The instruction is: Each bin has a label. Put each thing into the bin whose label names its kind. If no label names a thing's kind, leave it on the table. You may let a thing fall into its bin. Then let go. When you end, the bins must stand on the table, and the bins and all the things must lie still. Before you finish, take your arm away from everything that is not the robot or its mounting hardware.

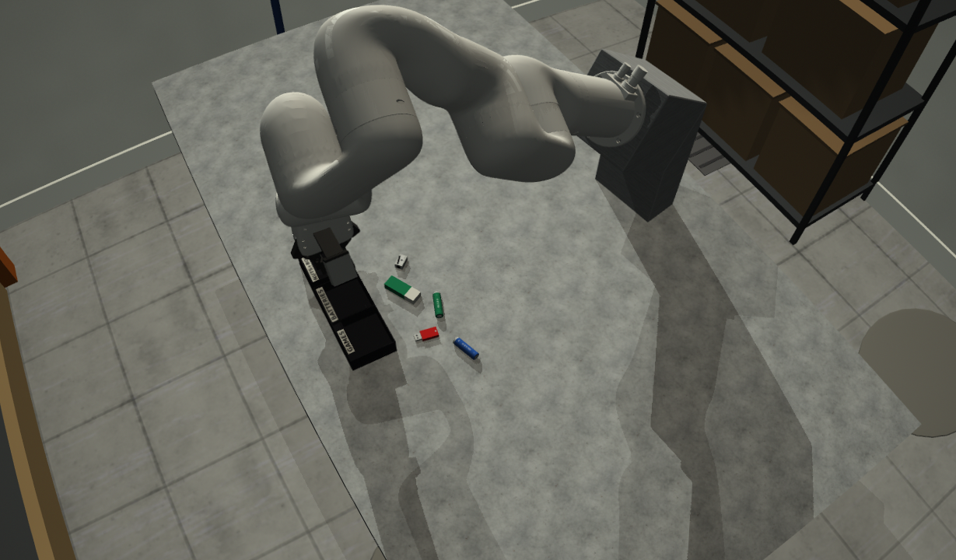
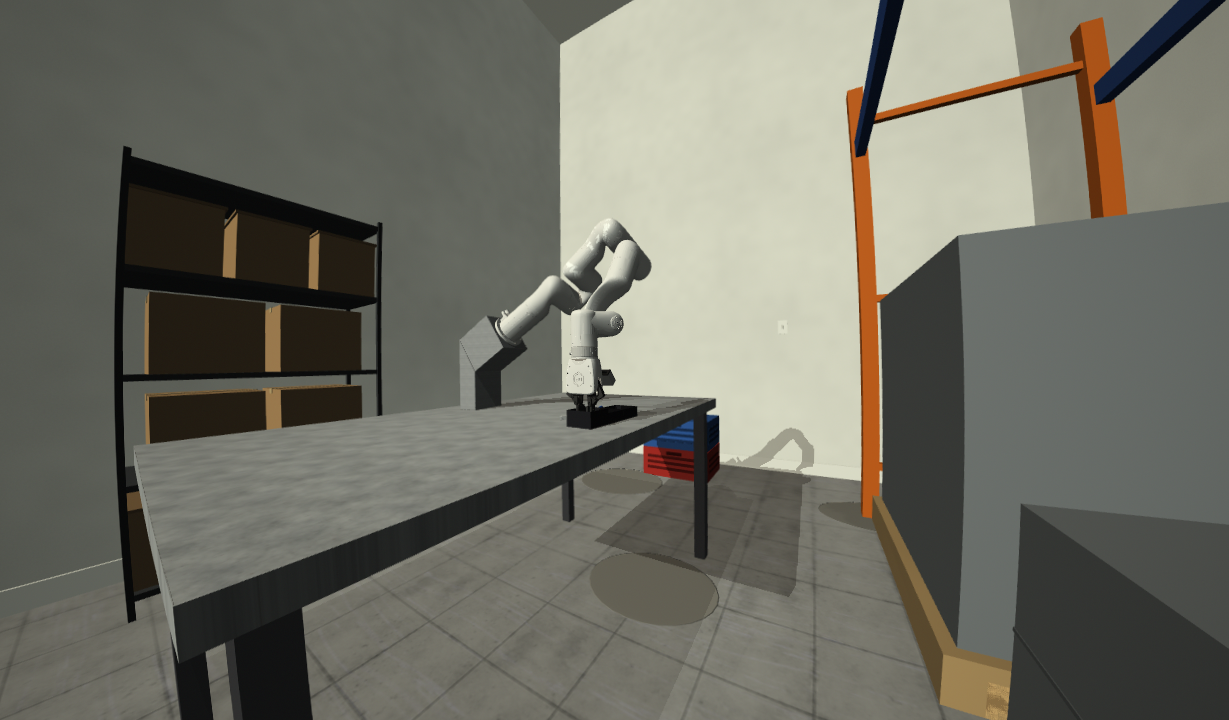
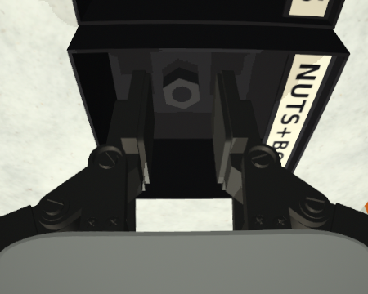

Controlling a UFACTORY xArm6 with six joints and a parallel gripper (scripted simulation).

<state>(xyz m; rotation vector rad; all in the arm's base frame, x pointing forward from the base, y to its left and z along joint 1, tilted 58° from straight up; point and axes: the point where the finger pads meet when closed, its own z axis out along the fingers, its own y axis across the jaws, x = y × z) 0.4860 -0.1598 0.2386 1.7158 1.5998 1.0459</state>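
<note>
The black cube is 30 mm below my hand. The rest, counted from my hand: grey metal piece 120 mm behind, 40 mm to the left, 30 mm below; then black three-compartment bin 80 mm to the left, 10 mm below; then white cartridge 110 mm to the left, 100 mm behind, 30 mm below.
</note>
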